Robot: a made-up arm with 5 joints.
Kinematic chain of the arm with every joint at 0, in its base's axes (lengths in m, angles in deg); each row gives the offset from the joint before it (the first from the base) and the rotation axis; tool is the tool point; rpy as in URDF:
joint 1: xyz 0.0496 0 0.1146 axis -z
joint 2: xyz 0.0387 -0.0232 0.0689 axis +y
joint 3: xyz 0.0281 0 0.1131 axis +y
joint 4: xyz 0.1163 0 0.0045 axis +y
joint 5: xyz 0.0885 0.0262 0 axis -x
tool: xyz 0 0 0 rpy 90 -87.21 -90
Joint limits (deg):
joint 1: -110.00..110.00
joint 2: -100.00..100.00
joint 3: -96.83..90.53
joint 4: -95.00..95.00
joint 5: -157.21..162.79
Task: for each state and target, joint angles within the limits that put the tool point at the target. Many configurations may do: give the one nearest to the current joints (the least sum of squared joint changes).
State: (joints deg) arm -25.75 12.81 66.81 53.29 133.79
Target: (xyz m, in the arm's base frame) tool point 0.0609 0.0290 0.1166
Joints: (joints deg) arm -63.18 15.62 73.47 54.89 133.79
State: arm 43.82 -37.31 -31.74 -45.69 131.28
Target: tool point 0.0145 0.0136 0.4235
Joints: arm 16.61 -46.87 -7.84 -95.00 131.28
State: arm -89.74 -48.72 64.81 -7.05 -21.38
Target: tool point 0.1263 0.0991 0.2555
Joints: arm -50.89 -90.30 77.96 2.43 -21.38
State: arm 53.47 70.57 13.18 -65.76 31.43
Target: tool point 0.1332 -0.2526 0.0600
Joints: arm 72.33 70.01 9.39 -64.83 31.43
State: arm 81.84 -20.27 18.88 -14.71 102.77
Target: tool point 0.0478 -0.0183 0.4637
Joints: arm 105.01 -55.19 -6.11 -25.88 102.77
